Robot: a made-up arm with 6 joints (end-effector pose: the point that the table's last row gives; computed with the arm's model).
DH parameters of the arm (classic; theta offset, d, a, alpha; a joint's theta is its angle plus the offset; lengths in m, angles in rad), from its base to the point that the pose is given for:
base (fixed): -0.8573 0 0.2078 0
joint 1: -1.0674 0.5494 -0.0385 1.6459
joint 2: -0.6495 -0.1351 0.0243 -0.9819
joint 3: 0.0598 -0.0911 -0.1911 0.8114
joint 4: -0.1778 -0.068 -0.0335 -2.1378
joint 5: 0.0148 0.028 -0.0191 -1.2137
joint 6: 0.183 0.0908 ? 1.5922
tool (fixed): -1.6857 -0.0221 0 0
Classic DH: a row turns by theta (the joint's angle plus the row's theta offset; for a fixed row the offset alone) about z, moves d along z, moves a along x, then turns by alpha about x.
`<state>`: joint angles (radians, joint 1 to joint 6).
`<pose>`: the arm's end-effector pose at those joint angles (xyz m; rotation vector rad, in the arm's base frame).
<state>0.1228 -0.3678 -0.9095 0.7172 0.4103 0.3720</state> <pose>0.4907 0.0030 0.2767 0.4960 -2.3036 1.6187</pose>
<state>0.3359 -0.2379 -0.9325 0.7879 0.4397 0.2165</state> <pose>0.4623 -0.0410 0.2370 0.7722 -2.0178 2.0576</pose>
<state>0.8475 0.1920 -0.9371 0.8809 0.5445 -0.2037</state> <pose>0.5757 -0.1088 0.3135 -0.8758 0.7217 -2.5516</pose>
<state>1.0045 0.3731 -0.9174 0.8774 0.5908 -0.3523</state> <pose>0.6325 -0.0663 0.3957 -0.7084 0.2647 -2.4820</pose>
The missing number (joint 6, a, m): 0.4143
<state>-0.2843 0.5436 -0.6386 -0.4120 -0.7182 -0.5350</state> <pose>0.1241 -0.3354 0.4620 0.5859 -0.6617 1.4881</pose>
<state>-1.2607 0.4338 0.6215 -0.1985 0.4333 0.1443</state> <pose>0.2578 -0.5614 0.1619 -0.0654 -0.9495 2.1736</pose>
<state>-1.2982 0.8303 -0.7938 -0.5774 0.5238 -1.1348</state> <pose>-0.1900 -0.5475 0.4744 -0.4257 -0.0033 1.2151</pose>
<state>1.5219 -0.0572 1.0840 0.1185 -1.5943 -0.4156</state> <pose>0.0785 -0.2581 0.7396 0.9100 -0.6416 -2.5969</pose>
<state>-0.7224 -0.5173 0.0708 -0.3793 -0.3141 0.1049</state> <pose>0.4919 -0.2099 0.3268 -0.4384 -2.0035 1.4440</pose>
